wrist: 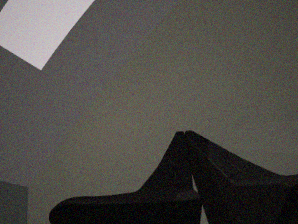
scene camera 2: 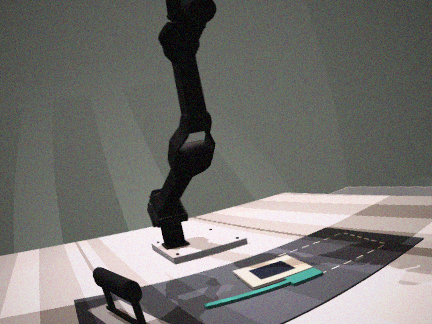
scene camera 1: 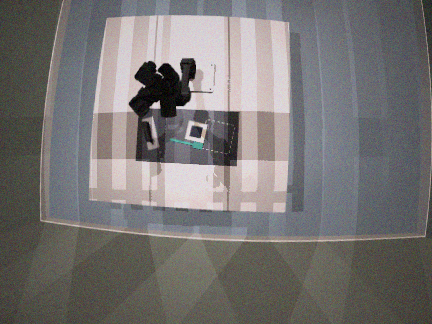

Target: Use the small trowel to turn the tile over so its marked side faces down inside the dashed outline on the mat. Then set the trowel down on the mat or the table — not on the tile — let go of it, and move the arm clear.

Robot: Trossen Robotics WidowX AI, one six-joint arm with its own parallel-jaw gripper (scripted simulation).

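My gripper is there in the wrist view (pixel 183 137), and I find my gripper again in scene camera 1 (pixel 137 95). As for scene camera 2, my gripper is out of frame in scene camera 2.
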